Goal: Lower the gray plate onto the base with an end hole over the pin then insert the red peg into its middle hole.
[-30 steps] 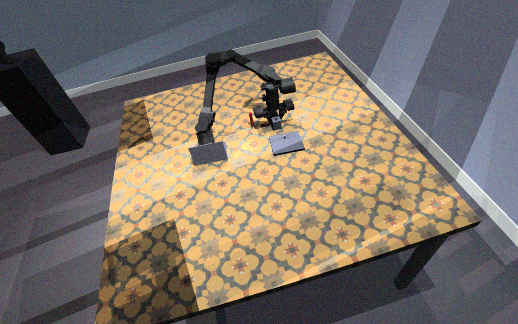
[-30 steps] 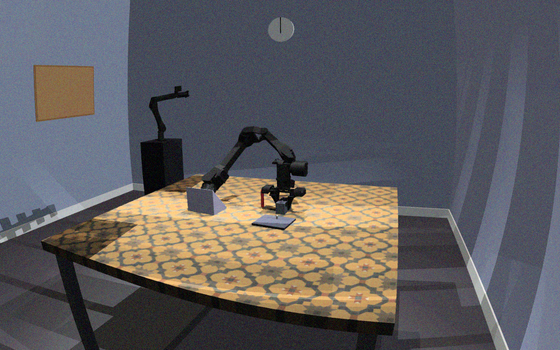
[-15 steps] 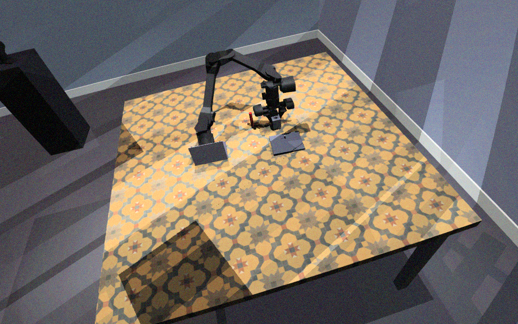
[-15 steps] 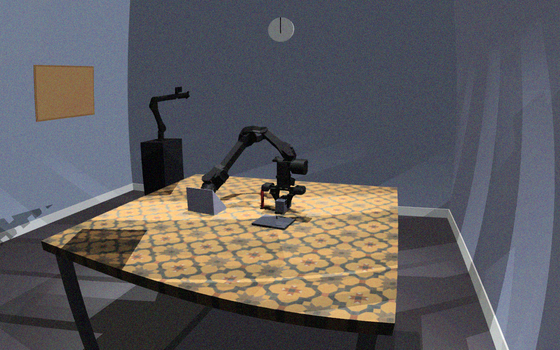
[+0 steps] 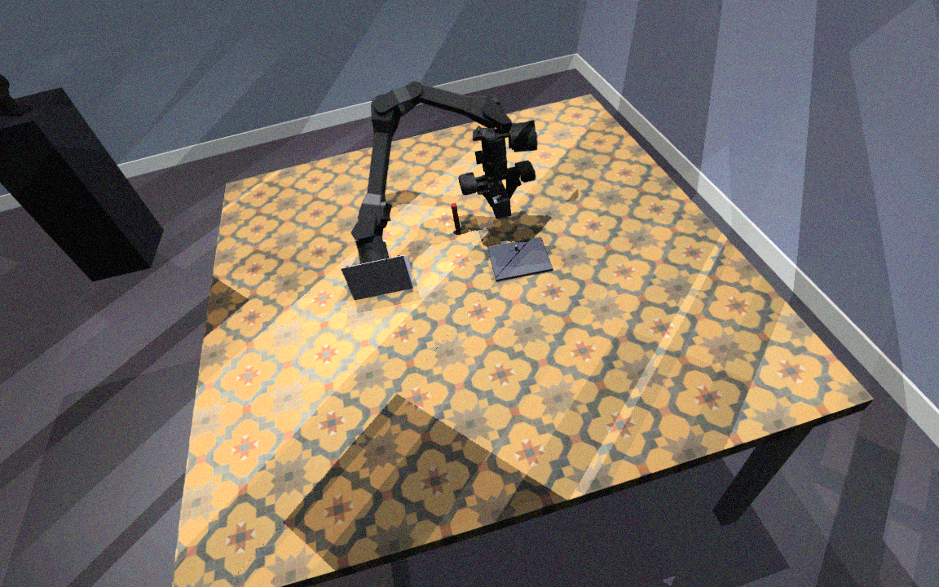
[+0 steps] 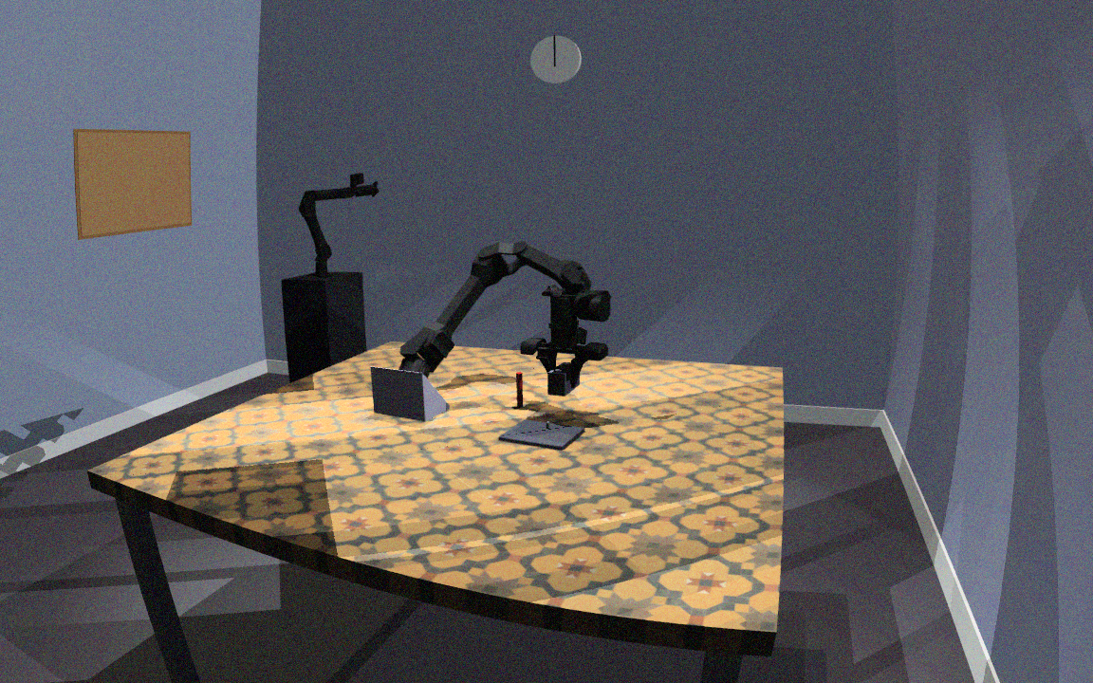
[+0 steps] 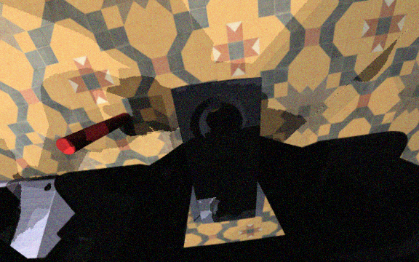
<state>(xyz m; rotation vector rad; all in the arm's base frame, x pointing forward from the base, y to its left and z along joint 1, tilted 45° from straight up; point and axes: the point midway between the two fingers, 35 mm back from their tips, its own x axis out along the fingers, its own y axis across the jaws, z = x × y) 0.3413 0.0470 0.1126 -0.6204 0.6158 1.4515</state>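
Now: the flat square base 14 cm to the right of my gripper tip, 6 cm below it and 1 cm ahead of it. From my gripper tip the other things lie so: red peg 12 cm behind, 2 cm to the left, 2 cm below; gray plate 3 cm above.
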